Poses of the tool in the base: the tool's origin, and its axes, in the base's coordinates. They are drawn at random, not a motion.
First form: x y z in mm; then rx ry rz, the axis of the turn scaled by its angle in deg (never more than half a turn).
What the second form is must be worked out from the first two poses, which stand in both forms.
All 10 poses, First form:
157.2 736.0 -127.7 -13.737 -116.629 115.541
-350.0 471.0 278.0 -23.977 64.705 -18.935
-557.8 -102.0 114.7 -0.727 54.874 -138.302
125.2 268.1 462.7 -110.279 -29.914 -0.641
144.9 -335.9 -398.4 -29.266 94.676 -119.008
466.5 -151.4 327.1 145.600 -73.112 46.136
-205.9 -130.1 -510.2 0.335 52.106 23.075
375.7 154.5 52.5 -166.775 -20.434 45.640
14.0 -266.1 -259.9 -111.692 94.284 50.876
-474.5 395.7 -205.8 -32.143 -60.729 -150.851
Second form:
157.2 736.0 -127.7 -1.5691 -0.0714 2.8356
-350.0 471.0 278.0 -0.9231 0.9226 -0.8616
-557.8 -102.0 114.7 -0.7069 0.1837 -2.6258
125.2 268.1 462.7 -2.0086 -0.2489 0.3710
144.9 -335.9 -398.4 -1.3491 -0.0170 -2.5633
466.5 -151.4 327.1 -3.0532 -0.5757 -0.9569
-205.9 -130.1 -510.2 0.2730 0.8720 0.5605
375.7 154.5 52.5 -2.9575 0.5107 0.2920
14.0 -266.1 -259.9 3.0364 0.7917 -1.4462
-474.5 395.7 -205.8 0.7439 -0.4529 -3.0481

